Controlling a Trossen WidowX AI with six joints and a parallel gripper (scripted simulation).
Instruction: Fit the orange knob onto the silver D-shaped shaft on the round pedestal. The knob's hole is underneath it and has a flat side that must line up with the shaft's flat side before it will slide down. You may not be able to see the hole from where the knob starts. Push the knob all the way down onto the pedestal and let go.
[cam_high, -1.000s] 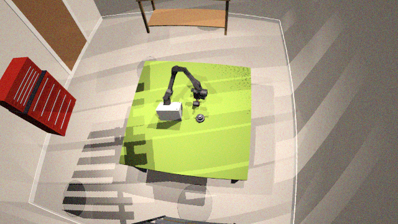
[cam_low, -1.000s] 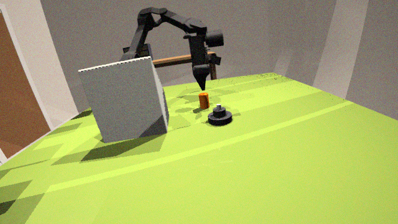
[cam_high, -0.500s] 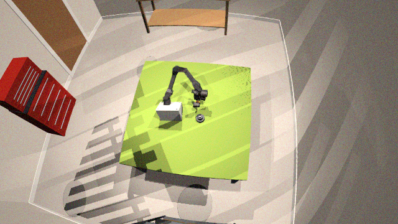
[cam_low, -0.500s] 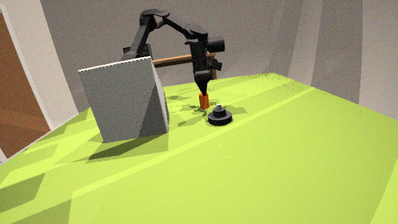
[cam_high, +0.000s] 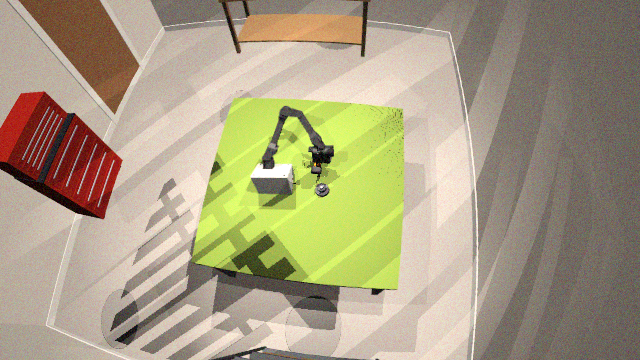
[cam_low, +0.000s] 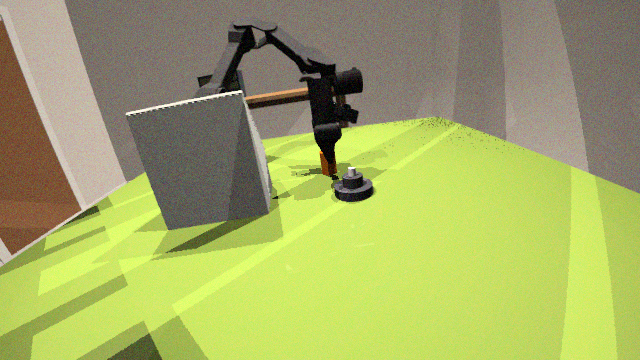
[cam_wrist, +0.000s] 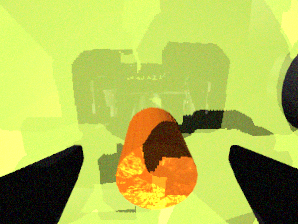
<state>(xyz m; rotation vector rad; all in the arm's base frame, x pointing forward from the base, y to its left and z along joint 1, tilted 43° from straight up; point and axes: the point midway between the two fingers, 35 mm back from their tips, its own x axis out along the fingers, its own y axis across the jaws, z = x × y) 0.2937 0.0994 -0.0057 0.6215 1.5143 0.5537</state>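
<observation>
The orange knob is right at my gripper tip. Also, from my gripper tip: round dark pedestal 30 mm ahead, 150 mm to the right, 10 mm below.
</observation>
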